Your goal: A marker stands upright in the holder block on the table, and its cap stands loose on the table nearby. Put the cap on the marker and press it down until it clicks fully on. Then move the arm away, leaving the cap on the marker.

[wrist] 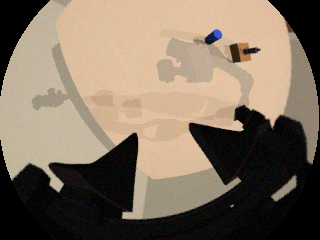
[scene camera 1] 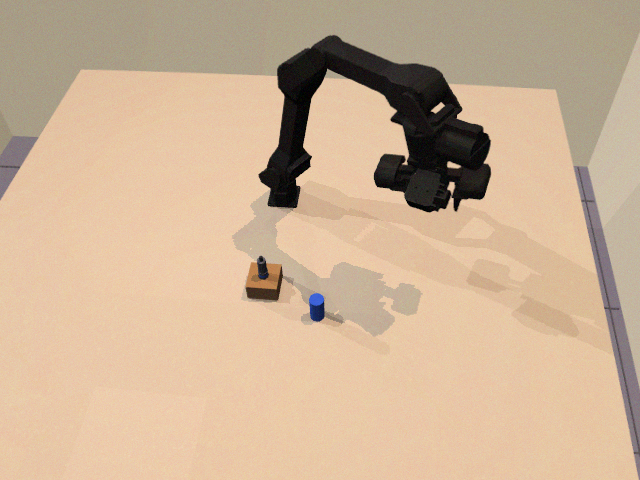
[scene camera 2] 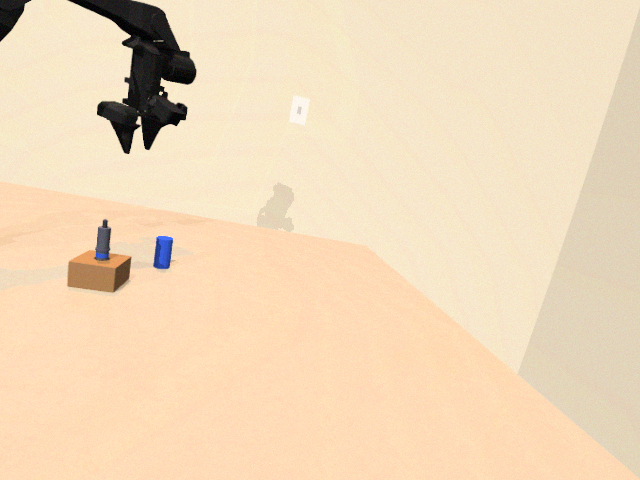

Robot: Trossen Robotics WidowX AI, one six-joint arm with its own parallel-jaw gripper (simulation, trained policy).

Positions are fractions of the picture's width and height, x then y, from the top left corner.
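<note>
Scene camera 1 shows the gripper (scene camera 1: 0.68, 0.43). In the wrist view, the gripper (wrist: 0.51, 0.55) is visible too. Scene camera 2 takes in both the gripper (scene camera 2: 0.21, 0.32) and a brown holder block (scene camera 2: 0.14, 0.58).
</note>
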